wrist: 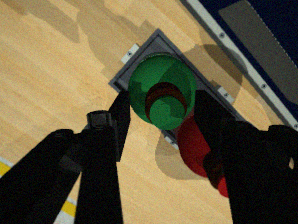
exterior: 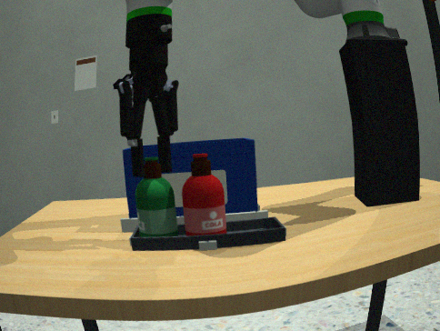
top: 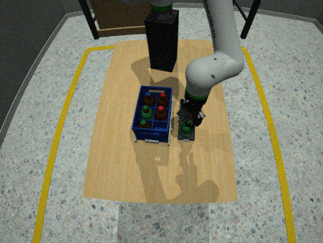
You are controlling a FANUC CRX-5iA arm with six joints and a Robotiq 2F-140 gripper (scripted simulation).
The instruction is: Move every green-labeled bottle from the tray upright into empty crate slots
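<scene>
My gripper is now 8 cm past the red cola bottle, 8 cm above it and 2 cm to the right of it. From my hand the other things lie so: blue crate: 18 cm to the right, 11 cm behind, 8 cm below; tray: 15 cm below, 9 cm behind, 2 cm to the left.
</scene>
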